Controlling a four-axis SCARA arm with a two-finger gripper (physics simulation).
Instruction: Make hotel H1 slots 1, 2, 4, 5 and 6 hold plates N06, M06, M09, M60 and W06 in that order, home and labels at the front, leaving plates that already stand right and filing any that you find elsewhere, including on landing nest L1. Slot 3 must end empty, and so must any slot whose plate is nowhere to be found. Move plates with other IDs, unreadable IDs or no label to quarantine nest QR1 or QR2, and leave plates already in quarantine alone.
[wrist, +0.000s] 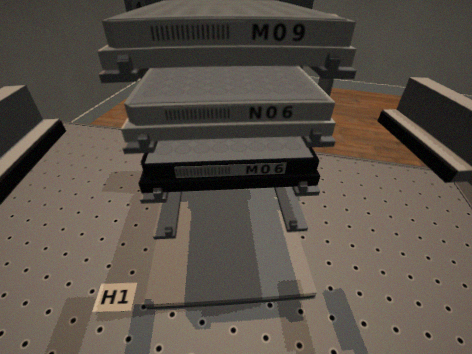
Note:
I see my gripper (227, 100), an H1 tag (119, 296) and a hotel base plate (231, 247).

